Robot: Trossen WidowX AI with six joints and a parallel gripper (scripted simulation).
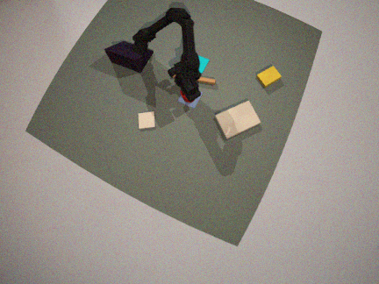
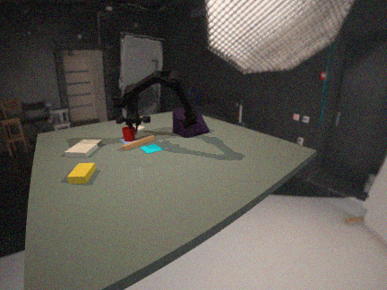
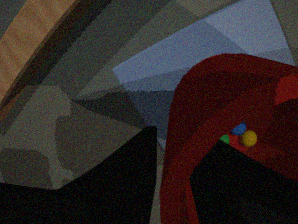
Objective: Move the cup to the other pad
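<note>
The pale blue pad is 30 mm ahead of my gripper tip, 10 mm to the right of it and 40 mm below it. Round my gripper tip: cyan pad 10 mm behind, 170 mm to the left, 40 mm below; red cup 30 mm ahead, 20 mm to the right; wooden bar 10 mm ahead, 80 mm to the left, 30 mm below.
</note>
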